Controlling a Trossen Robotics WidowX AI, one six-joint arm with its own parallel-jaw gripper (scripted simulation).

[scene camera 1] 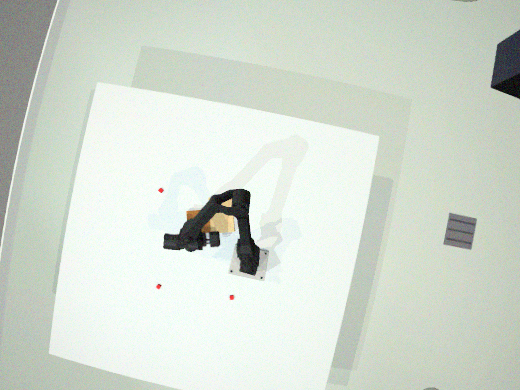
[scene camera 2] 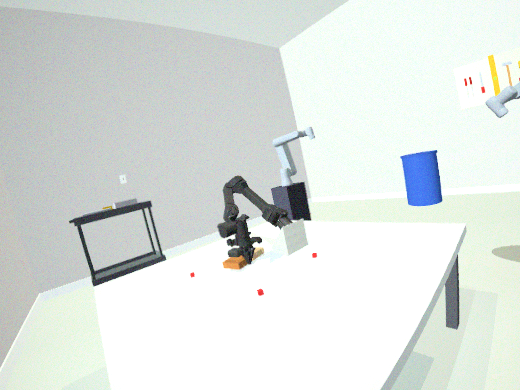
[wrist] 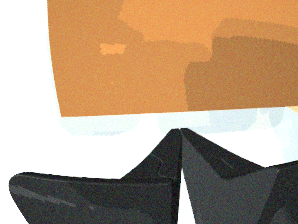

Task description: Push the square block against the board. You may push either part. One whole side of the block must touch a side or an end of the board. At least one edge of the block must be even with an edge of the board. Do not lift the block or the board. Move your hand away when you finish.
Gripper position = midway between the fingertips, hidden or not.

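Observation:
Shut and holding nothing, the gripper [wrist: 179, 136] shares the scene with an orange square block [wrist: 104, 65].

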